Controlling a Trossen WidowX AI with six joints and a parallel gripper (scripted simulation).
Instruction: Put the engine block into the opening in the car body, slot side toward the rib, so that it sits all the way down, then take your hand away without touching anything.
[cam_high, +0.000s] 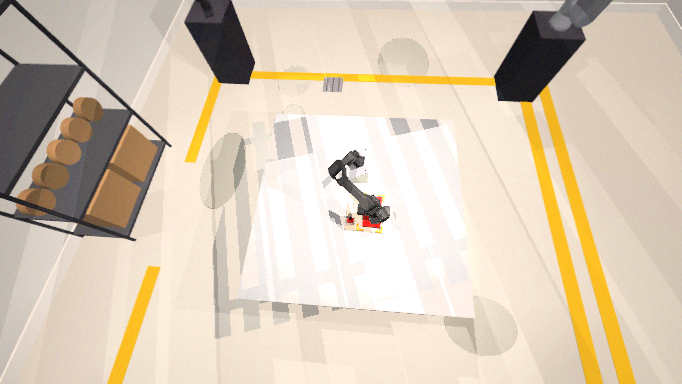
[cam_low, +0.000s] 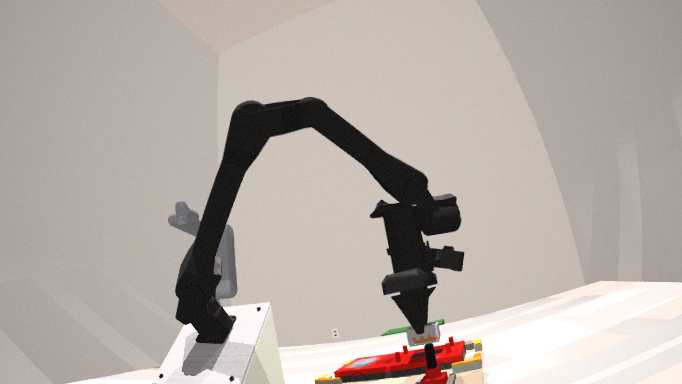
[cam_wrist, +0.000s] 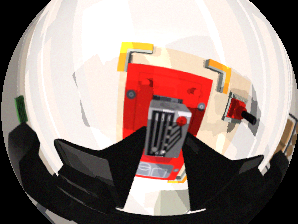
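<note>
Right now my gripper tip is 1 cm above the grey engine block.
</note>
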